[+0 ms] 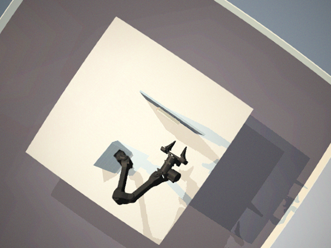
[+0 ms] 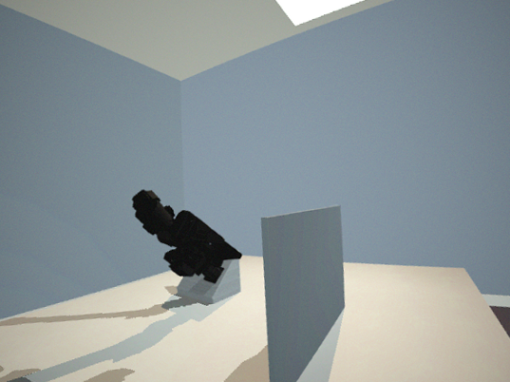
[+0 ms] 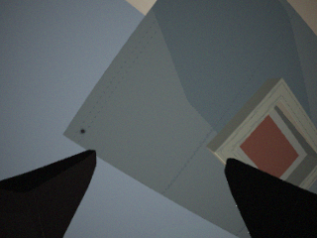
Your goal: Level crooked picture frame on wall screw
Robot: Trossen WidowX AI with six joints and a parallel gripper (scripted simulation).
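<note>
My gripper tip is now 18 cm to the right of the picture frame, 8 cm short of it and 7 cm above it. From my gripper tip the other things lie so: grey-blue wall panel 17 cm to the left, 9 cm below, 9 cm ahead.
</note>
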